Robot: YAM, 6 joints.
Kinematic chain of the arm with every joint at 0, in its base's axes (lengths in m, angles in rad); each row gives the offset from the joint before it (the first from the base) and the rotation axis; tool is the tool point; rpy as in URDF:
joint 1: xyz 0 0 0.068 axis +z
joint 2: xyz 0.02 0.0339 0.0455 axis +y
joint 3: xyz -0.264 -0.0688 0 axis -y
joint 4: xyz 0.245 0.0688 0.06 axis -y
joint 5: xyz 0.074 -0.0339 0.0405 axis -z
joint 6: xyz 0.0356 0 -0.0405 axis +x
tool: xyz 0 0 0 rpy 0 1.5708 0
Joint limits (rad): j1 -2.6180..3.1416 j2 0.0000..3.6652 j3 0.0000..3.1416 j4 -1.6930..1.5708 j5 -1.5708..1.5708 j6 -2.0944..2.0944
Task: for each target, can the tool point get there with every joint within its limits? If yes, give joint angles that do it. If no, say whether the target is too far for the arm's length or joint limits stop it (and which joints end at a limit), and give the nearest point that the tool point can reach.
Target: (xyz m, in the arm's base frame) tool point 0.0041 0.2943 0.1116
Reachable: yes | joints 1.4788 1.7146 0.6111 0.3199 -0.7015 0.8577
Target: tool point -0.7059 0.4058 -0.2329
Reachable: no: too far | nearest point -0.5147 0.2959 -0.1367 | short by 0.241 m
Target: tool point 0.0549 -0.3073 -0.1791
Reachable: yes | joints -1.3337 3.1711 1.8261 -1.1898 0.5580 -1.7357
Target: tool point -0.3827 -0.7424 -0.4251
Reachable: no: too far | nearest point -0.2502 -0.4853 -0.2246 | short by 0.352 m
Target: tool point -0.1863 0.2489 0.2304
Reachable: yes | joints 2.1518 1.4478 0.7101 0.4974 -0.5669 1.3327
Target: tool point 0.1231 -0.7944 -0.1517
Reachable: no: too far | nearest point 0.0938 -0.6056 -0.0871 | short by 0.202 m
